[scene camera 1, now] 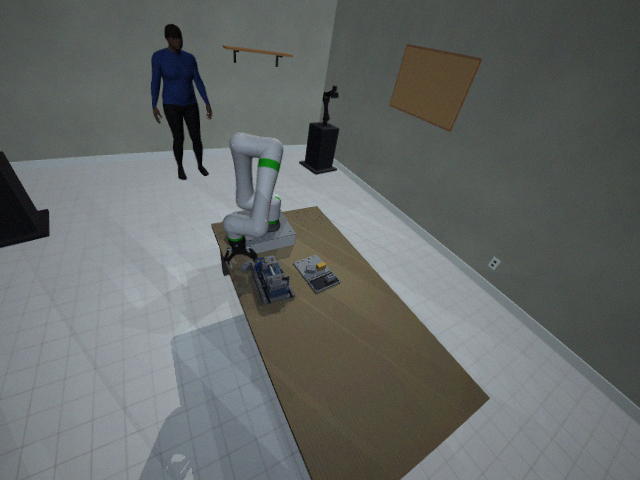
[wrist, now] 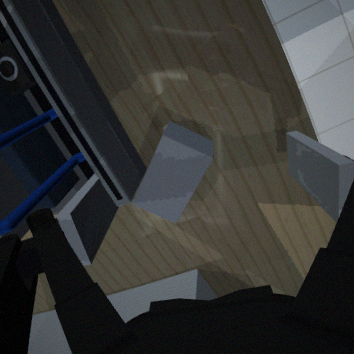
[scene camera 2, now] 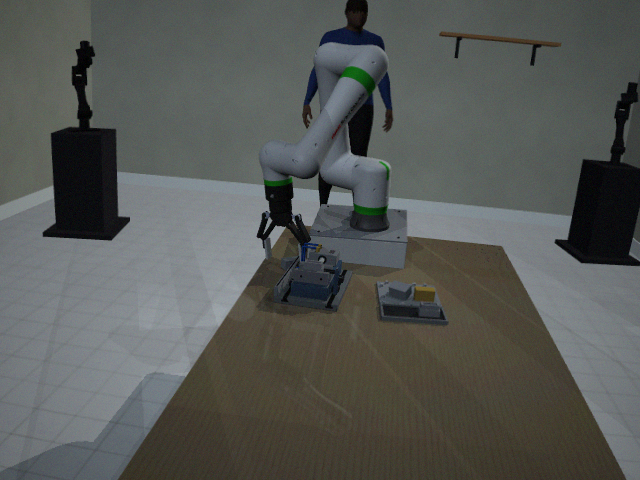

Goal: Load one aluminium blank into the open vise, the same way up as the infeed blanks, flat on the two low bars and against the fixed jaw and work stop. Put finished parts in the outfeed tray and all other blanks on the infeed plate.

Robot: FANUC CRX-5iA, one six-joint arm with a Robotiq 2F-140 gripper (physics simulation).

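Frame: origin at the arm's base, x left, y back, z up, level; millimetres.
Seen in the pictures: gripper, between the fingertips: (scene camera 1: pixel 242 266) (wrist: pixel 198 170) (scene camera 2: pixel 285 259); arm's base, origin of its link: (scene camera 1: pixel 269 225) (scene camera 2: pixel 369 225).
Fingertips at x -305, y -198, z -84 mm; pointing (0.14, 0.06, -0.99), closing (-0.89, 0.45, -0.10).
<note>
Offsets run from my fingertips to a thing's top centre.
A grey aluminium blank @[dx +19, dy -7, dz +8 mm] (scene camera 1: pixel 246 267) (scene camera 2: pixel 288 262) (wrist: pixel 172 172) lies on the table beside the vise @[dx +97, dy -185, dz +74 mm] (scene camera 1: pixel 273 279) (scene camera 2: pixel 311 289) (wrist: pixel 95 100), close to its base corner. My gripper (scene camera 1: pixel 240 262) (scene camera 2: pixel 285 250) (wrist: pixel 198 170) is open, with one finger on each side of this blank and gaps to both; the left finger in the wrist view is near the vise corner. The infeed plate @[dx +389, dy -208, dz -16 mm] (scene camera 1: pixel 305 260) (scene camera 2: pixel 383 292) holds a grey blank @[dx +357, dy -237, dz +27 mm] (scene camera 1: pixel 310 268) (scene camera 2: pixel 399 289) and a yellow block @[dx +430, dy -252, dz +19 mm] (scene camera 1: pixel 321 266) (scene camera 2: pixel 424 293). A grey part @[dx +422, dy -359, dz +16 mm] (scene camera 1: pixel 329 277) (scene camera 2: pixel 429 310) lies in the dark outfeed tray (scene camera 2: pixel 408 320). The vise's seat is too small to judge.
Blue hoses (scene camera 2: pixel 310 246) (wrist: pixel 42 190) stick up at the vise's end near the gripper. The robot's base block (scene camera 1: pixel 273 239) (scene camera 2: pixel 356 250) (wrist: pixel 155 295) stands behind. The table edge (wrist: pixel 300 82) runs beyond the blank. A person (scene camera 1: pixel 178 82) (scene camera 2: pixel 356 38) stands behind the robot.
</note>
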